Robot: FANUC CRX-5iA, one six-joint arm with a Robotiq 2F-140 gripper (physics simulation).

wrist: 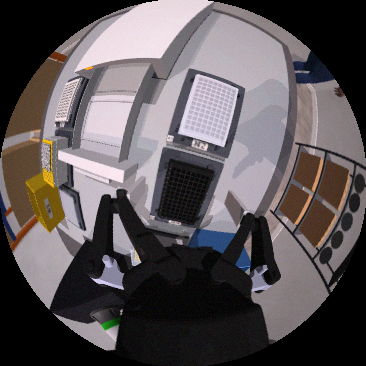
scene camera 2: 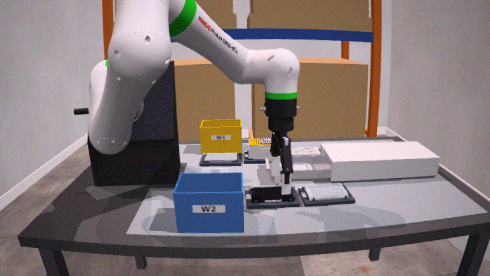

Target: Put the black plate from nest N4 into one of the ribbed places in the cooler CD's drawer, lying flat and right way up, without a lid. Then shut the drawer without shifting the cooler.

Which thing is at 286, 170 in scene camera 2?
The gripper.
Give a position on a black plate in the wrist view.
185, 185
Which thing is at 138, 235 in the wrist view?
The gripper.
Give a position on a white cooler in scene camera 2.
350, 162
